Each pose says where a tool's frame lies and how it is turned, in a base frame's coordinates. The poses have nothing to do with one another.
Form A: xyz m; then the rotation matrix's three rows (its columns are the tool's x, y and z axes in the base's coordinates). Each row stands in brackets.
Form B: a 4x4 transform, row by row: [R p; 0 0 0 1], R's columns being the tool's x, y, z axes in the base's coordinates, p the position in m. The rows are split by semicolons. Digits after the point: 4 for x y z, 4 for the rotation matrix.
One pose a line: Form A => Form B
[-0.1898 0.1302 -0.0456], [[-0.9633 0.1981 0.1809], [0.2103 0.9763 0.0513], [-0.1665 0.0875 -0.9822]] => -0.9633 0.1981 0.1809 -0.1898; 0.2103 0.9763 0.0513 0.1302; -0.1665 0.0875 -0.9822 -0.0456; 0 0 0 1
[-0.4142 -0.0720 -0.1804], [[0.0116 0.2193 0.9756], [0.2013 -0.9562 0.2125], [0.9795 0.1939 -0.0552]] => 0.0116 0.2193 0.9756 -0.4142; 0.2013 -0.9562 0.2125 -0.0720; 0.9795 0.1939 -0.0552 -0.1804; 0 0 0 1
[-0.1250 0.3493 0.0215], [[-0.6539 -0.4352 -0.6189], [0.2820 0.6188 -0.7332], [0.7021 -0.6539 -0.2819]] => -0.6539 -0.4352 -0.6189 -0.1250; 0.2820 0.6188 -0.7332 0.3493; 0.7021 -0.6539 -0.2819 0.0215; 0 0 0 1
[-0.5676 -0.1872 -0.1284], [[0.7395 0.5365 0.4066], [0.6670 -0.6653 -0.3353], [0.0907 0.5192 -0.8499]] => 0.7395 0.5365 0.4066 -0.5676; 0.6670 -0.6653 -0.3353 -0.1872; 0.0907 0.5192 -0.8499 -0.1284; 0 0 0 1
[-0.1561 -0.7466 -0.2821], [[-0.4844 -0.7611 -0.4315], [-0.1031 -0.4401 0.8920], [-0.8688 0.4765 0.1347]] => -0.4844 -0.7611 -0.4315 -0.1561; -0.1031 -0.4401 0.8920 -0.7466; -0.8688 0.4765 0.1347 -0.2821; 0 0 0 1
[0.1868 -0.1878 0.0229], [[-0.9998 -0.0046 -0.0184], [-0.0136 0.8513 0.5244], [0.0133 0.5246 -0.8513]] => -0.9998 -0.0046 -0.0184 0.1868; -0.0136 0.8513 0.5244 -0.1878; 0.0133 0.5246 -0.8513 0.0229; 0 0 0 1
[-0.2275 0.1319 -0.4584], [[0.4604 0.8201 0.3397], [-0.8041 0.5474 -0.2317], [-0.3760 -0.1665 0.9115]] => 0.4604 0.8201 0.3397 -0.2275; -0.8041 0.5474 -0.2317 0.1319; -0.3760 -0.1665 0.9115 -0.4584; 0 0 0 1
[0.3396 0.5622 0.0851], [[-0.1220 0.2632 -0.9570], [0.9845 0.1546 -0.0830], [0.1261 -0.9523 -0.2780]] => -0.1220 0.2632 -0.9570 0.3396; 0.9845 0.1546 -0.0830 0.5622; 0.1261 -0.9523 -0.2780 0.0851; 0 0 0 1
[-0.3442 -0.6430 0.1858], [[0.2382 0.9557 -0.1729], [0.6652 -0.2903 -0.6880], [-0.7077 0.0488 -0.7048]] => 0.2382 0.9557 -0.1729 -0.3442; 0.6652 -0.2903 -0.6880 -0.6430; -0.7077 0.0488 -0.7048 0.1858; 0 0 0 1
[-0.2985 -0.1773 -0.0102], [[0.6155 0.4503 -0.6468], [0.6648 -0.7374 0.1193], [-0.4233 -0.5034 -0.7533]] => 0.6155 0.4503 -0.6468 -0.2985; 0.6648 -0.7374 0.1193 -0.1773; -0.4233 -0.5034 -0.7533 -0.0102; 0 0 0 1
